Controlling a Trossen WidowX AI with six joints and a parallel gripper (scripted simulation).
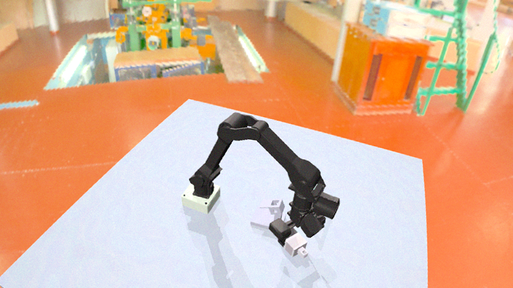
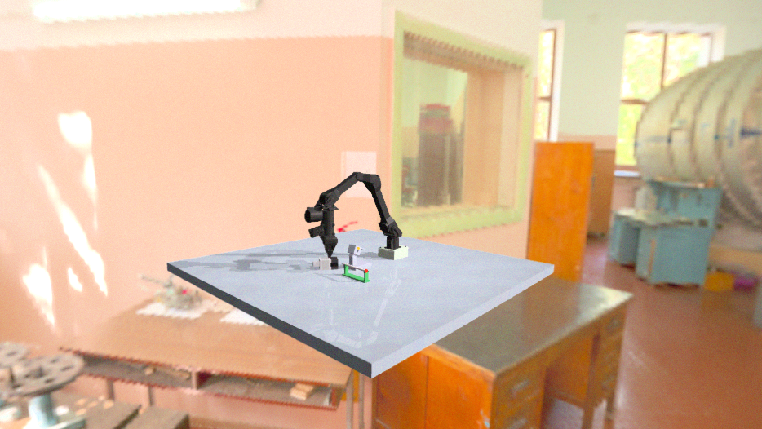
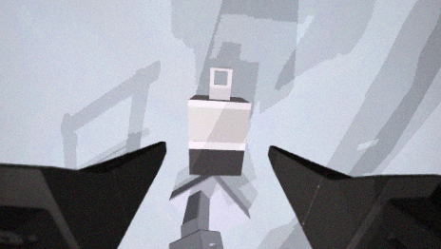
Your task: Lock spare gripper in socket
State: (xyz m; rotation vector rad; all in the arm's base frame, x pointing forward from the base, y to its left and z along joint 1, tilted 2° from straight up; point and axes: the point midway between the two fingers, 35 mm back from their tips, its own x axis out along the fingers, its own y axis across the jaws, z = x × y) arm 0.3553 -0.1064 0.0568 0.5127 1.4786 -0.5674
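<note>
Right now the spare gripper is 10 mm ahead of my gripper tip, 10 mm to the right of it and 40 mm below it. The rest, counted from my gripper tip: green cradle 40 mm ahead, 190 mm to the left, 40 mm below; then mount 90 mm behind, 90 mm to the left, 10 mm below.
</note>
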